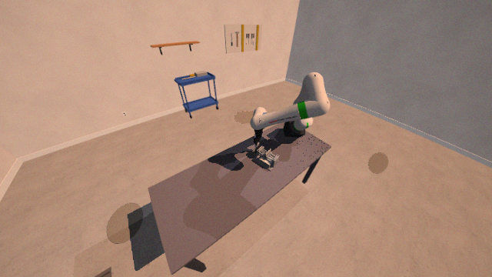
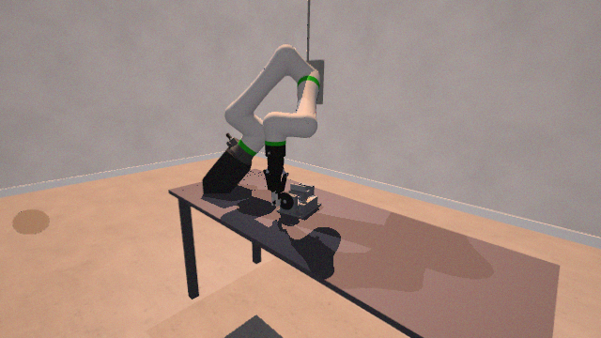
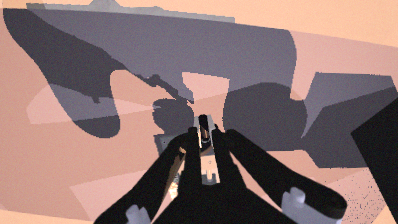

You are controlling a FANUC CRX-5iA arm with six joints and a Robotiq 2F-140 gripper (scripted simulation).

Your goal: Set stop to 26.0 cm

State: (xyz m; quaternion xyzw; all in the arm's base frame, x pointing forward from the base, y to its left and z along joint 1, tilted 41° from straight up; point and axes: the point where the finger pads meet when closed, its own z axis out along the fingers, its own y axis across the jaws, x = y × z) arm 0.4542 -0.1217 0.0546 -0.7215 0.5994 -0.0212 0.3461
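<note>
Right now my hand is 2 cm to the right of the handwheel and 2 cm above it. The rest, counted from my hand: grey stop fixture: 15 cm to the left, 1 cm behind.
</note>
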